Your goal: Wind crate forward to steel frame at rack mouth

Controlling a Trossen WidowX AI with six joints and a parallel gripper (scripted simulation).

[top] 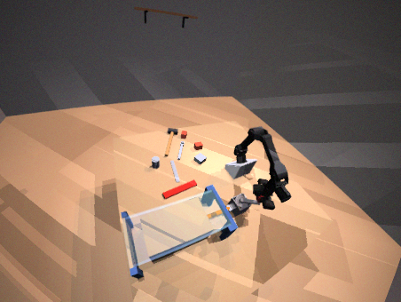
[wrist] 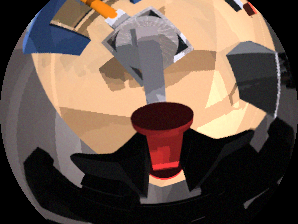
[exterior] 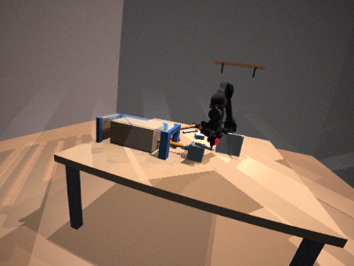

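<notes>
My gripper tip is 30 mm short of the winch handle, 20 mm to the left of it and 10 mm above it. From my gripper tip the other things lie so: red grip 20 mm above; then blue frame 250 mm ahead, 30 mm to the right, 10 mm below; then grey winch 80 mm below, 80 mm ahead, 50 mm to the right.
</notes>
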